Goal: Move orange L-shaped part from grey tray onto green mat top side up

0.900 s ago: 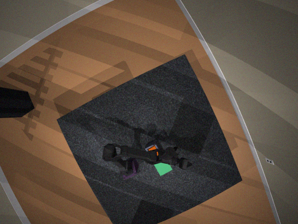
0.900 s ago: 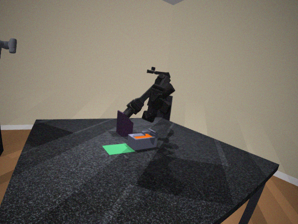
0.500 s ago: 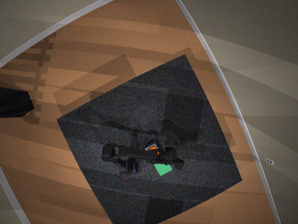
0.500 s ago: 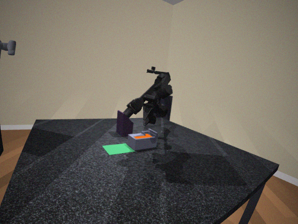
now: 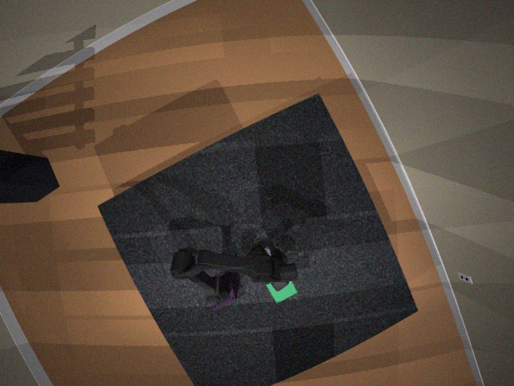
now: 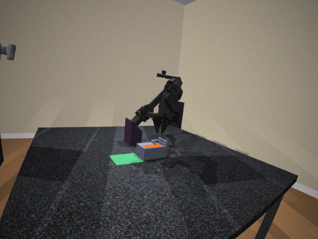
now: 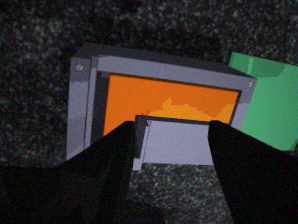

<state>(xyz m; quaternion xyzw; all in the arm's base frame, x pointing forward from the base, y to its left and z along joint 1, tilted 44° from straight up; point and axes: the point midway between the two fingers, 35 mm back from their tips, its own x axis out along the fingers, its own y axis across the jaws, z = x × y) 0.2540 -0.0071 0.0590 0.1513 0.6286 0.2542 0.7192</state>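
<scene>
My gripper tip is 20 mm past the orange L-shaped part, 10 mm to the left of it and 90 mm above it. Also, from my gripper tip: green mat: 20 mm behind, 170 mm to the right, 150 mm below.
</scene>
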